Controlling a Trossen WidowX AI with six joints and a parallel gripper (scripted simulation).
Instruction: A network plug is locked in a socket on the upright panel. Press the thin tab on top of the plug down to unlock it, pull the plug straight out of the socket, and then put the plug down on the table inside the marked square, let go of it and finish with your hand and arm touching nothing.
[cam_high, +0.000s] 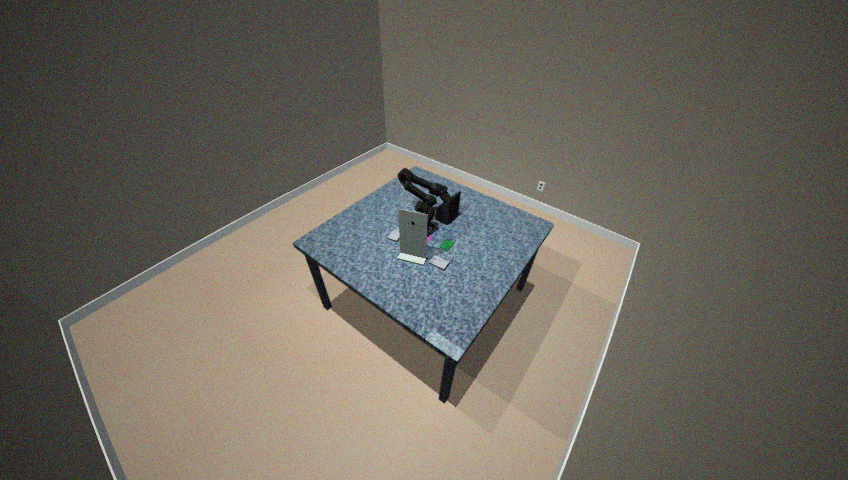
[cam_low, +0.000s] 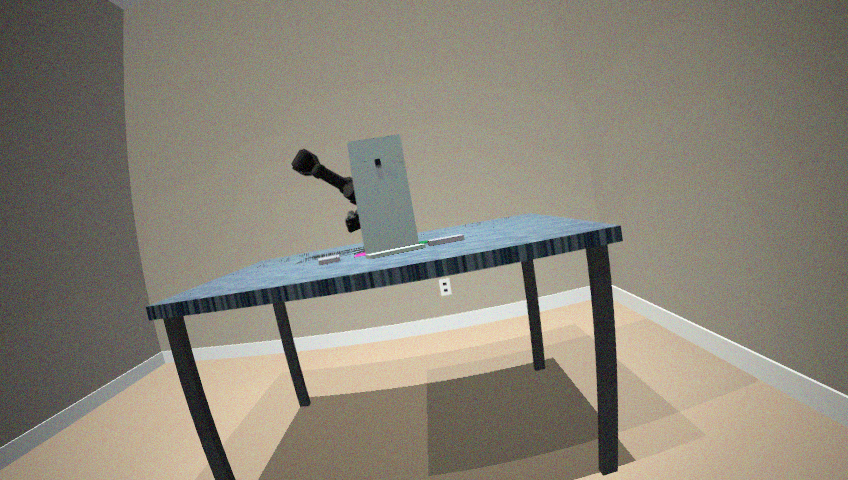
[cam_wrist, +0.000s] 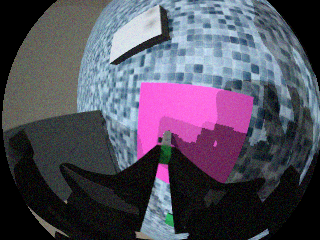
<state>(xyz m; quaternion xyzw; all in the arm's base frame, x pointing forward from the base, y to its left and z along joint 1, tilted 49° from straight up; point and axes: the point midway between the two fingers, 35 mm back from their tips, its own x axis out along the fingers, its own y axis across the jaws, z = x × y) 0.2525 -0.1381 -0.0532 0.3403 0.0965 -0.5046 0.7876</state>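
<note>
The network plug lies right at my gripper tip. From my gripper tip the other things lie so: magenta patch: 20 mm below, 10 mm behind; grey upright panel: 170 mm ahead, 140 mm above, 60 mm to the left.
</note>
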